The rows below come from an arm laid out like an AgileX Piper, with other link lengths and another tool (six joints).
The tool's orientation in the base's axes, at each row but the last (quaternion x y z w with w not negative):
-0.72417, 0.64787, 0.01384, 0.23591
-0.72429, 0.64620, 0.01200, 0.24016
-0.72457, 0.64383, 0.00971, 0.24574
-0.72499, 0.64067, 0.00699, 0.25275
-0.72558, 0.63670, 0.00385, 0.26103
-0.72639, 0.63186, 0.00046, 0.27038
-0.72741, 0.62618, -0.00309, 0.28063
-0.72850, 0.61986, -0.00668, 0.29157
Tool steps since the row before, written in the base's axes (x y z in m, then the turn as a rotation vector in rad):
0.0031, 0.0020, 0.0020, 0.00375, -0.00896, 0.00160
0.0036, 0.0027, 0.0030, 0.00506, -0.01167, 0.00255
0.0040, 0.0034, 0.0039, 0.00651, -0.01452, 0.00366
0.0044, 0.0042, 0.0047, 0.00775, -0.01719, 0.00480
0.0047, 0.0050, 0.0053, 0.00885, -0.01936, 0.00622
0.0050, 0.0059, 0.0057, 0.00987, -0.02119, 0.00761
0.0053, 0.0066, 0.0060, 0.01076, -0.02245, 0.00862
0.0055, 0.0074, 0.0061, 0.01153, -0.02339, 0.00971
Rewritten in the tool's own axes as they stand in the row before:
-0.0020, -0.0037, -0.0002, 0.00843, -0.00362, -0.00357
-0.0029, -0.0045, -0.0006, 0.01085, -0.00504, -0.00501
-0.0038, -0.0053, -0.0010, 0.01338, -0.00663, -0.00660
-0.0047, -0.0060, -0.0011, 0.01569, -0.00806, -0.00821
-0.0055, -0.0066, -0.0011, 0.01742, -0.00950, -0.00991
-0.0064, -0.0072, -0.0008, 0.01883, -0.01088, -0.01147
-0.0070, -0.0077, -0.0005, 0.01982, -0.01203, -0.01251
-0.0076, -0.0080, 0.0001, 0.02047, -0.01313, -0.01352

